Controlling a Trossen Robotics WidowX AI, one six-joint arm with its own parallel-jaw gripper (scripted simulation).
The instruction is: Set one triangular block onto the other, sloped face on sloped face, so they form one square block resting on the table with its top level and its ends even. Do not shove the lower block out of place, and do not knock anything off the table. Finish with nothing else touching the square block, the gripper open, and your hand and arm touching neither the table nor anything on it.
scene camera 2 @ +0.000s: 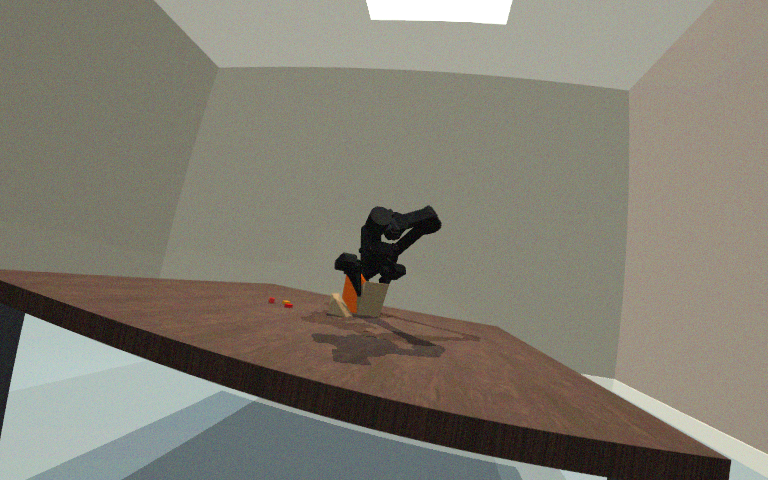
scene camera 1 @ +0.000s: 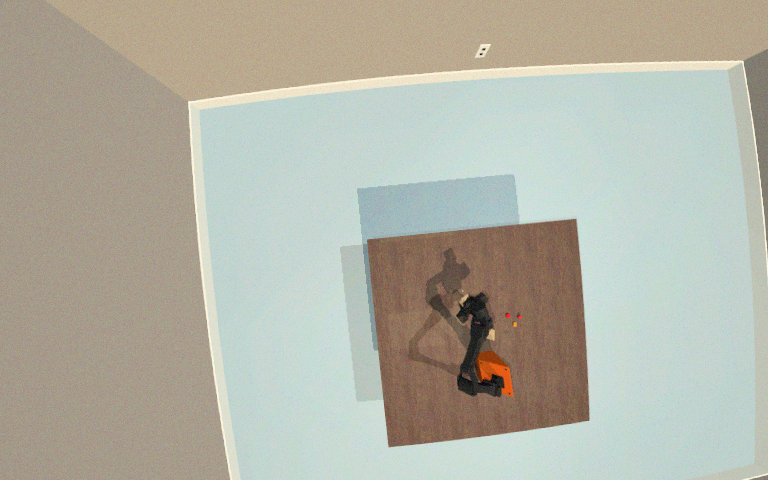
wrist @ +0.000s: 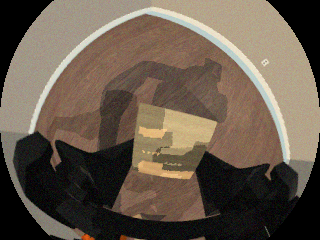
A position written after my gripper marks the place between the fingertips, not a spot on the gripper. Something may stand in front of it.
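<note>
A tan triangular block (wrist: 168, 143) is carried by my gripper (scene camera 2: 371, 298). In the wrist view the gripper (wrist: 166, 145) is visible as well.
</note>
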